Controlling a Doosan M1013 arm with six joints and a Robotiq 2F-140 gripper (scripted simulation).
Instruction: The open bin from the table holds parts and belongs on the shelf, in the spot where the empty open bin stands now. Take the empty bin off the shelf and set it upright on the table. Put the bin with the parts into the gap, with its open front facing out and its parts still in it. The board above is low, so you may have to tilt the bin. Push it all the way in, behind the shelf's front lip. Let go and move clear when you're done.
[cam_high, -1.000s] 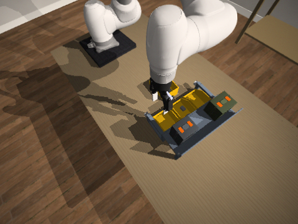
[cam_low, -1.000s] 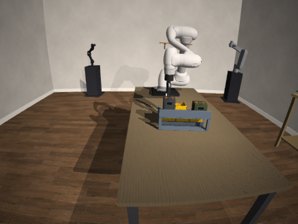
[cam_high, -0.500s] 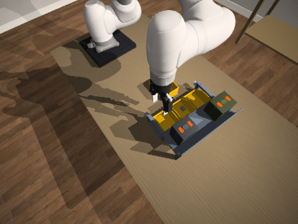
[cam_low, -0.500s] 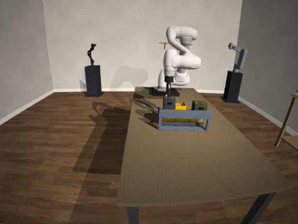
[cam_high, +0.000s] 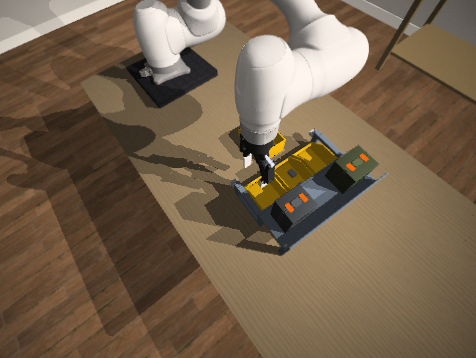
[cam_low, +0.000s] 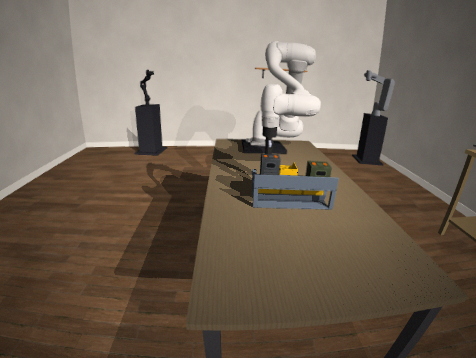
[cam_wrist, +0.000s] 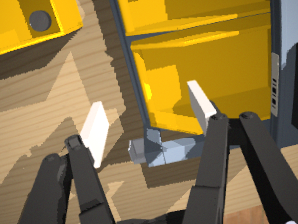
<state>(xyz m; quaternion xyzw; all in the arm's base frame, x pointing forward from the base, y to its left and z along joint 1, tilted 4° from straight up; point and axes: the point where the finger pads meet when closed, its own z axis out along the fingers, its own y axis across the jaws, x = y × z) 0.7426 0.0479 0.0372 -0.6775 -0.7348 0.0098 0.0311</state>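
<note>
My gripper is now 110 mm to the right of the shelf lip, 100 mm above it and 20 mm past it. Round my hand: dark grey box: 170 mm ahead, 50 mm above, 10 mm to the left; green box: 240 mm to the left, 160 mm ahead, 40 mm above.
</note>
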